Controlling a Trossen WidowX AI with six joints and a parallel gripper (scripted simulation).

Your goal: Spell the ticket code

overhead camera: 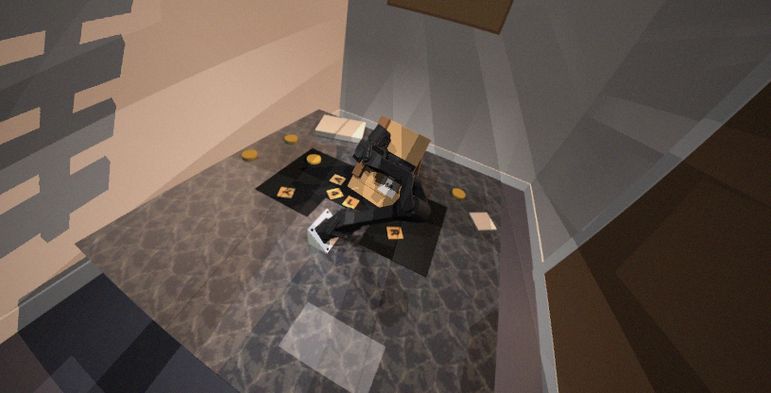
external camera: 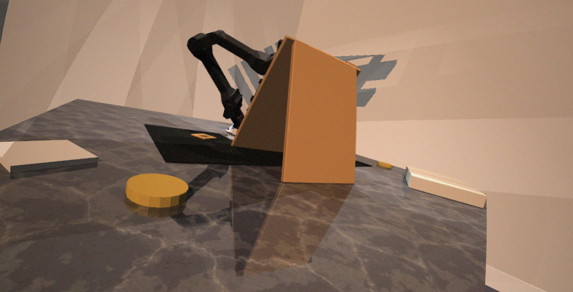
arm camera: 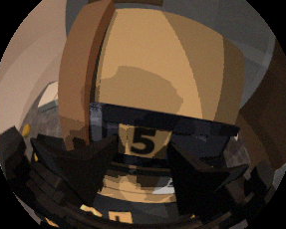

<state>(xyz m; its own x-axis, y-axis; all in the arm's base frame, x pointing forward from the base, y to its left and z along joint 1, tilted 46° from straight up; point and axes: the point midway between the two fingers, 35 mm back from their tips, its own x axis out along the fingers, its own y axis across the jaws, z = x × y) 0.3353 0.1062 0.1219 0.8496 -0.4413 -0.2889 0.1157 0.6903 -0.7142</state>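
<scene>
Right now my gripper tip is 80 mm above the white ticket, 70 mm to the left of it and 60 mm past it. Also, from my gripper tip: black mat: 170 mm below, 170 mm behind, 30 mm to the left; then pale flat box: 430 mm to the left, 290 mm ahead, 150 mm below; then pale card: 510 mm to the right, 160 mm below, 100 mm ahead.
</scene>
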